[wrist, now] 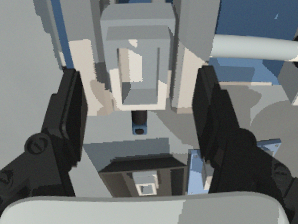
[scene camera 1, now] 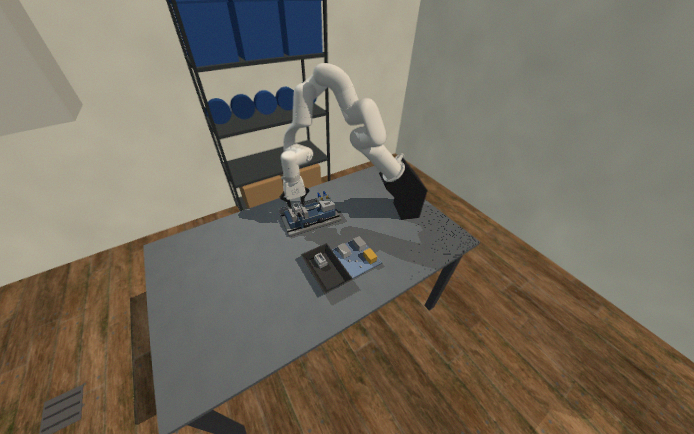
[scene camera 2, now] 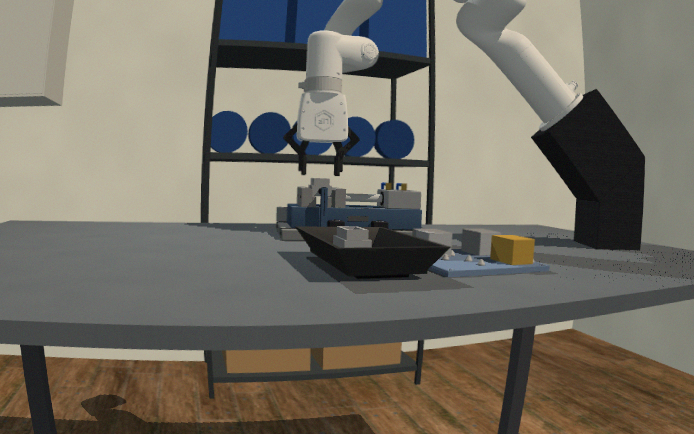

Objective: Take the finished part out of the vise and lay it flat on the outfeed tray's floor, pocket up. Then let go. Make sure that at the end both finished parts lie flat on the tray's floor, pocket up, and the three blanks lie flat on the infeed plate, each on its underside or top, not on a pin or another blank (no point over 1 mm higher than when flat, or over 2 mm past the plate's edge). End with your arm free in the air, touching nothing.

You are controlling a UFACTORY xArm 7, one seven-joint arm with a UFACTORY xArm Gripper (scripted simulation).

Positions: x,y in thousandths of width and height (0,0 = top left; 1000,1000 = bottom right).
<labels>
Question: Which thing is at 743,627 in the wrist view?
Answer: My gripper.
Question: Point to a yellow block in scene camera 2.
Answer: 741,577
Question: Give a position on a blue vise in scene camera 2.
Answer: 583,506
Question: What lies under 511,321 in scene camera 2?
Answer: My gripper.
</labels>
